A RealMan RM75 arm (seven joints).
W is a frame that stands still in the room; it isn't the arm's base.
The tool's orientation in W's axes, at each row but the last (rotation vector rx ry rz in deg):
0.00, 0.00, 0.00
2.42, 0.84, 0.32
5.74, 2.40, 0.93
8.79, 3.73, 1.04
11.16, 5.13, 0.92
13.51, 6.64, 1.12
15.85, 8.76, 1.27
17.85, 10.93, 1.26
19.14, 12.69, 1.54
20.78, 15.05, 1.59
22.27, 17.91, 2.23
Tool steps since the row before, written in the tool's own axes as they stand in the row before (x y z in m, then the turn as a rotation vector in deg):
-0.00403, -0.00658, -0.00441, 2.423, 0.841, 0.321
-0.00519, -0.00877, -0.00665, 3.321, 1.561, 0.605
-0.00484, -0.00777, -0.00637, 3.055, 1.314, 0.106
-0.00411, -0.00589, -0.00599, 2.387, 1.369, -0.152
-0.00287, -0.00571, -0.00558, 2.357, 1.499, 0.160
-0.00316, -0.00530, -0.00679, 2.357, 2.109, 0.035
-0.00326, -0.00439, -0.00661, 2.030, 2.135, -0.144
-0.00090, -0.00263, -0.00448, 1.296, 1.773, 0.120
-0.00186, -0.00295, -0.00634, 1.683, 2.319, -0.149
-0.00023, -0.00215, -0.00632, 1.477, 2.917, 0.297
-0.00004, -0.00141, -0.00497, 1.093, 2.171, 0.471
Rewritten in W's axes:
-0.00403, -0.00658, -0.00441, 2.423, 0.841, 0.321
-0.00524, -0.00851, -0.00694, 3.321, 1.554, 0.622
-0.00500, -0.00718, -0.00691, 3.038, 1.353, 0.112
-0.00442, -0.00500, -0.00655, 2.354, 1.431, -0.091
-0.00332, -0.00460, -0.00631, 2.351, 1.498, 0.241
-0.00390, -0.00368, -0.00744, 2.333, 2.120, 0.263
-0.00423, -0.00257, -0.00700, 1.982, 2.179, 0.148
-0.00176, -0.00119, -0.00483, 1.309, 1.717, 0.419
-0.00324, -0.00086, -0.00641, 1.633, 2.344, 0.268
-0.00190, 0.00017, -0.00640, 1.562, 2.733, 0.933
-0.00160, 0.00051, -0.00489, 1.233, 1.942, 0.916

